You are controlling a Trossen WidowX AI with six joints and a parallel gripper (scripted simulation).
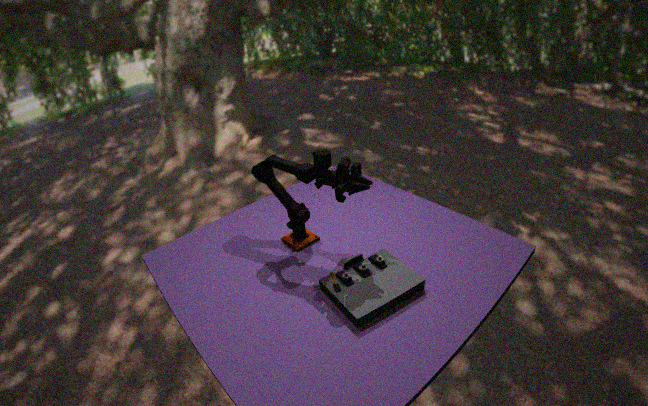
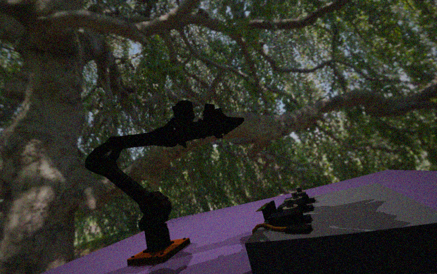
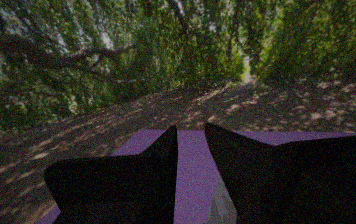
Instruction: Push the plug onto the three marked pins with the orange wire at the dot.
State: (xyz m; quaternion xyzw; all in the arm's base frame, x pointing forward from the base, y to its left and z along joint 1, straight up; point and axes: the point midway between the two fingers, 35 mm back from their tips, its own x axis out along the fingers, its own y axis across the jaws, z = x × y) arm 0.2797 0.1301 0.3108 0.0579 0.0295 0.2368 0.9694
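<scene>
Right now my gripper tip is 2 cm short of the bright green band, 15 cm to the left of it and 25 cm above it. From my gripper tip the other things lie so: black servo motor 8 cm ahead, 12 cm to the right, 28 cm below; then grey printed holder 18 cm ahead, 13 cm to the right, 30 cm below.
</scene>
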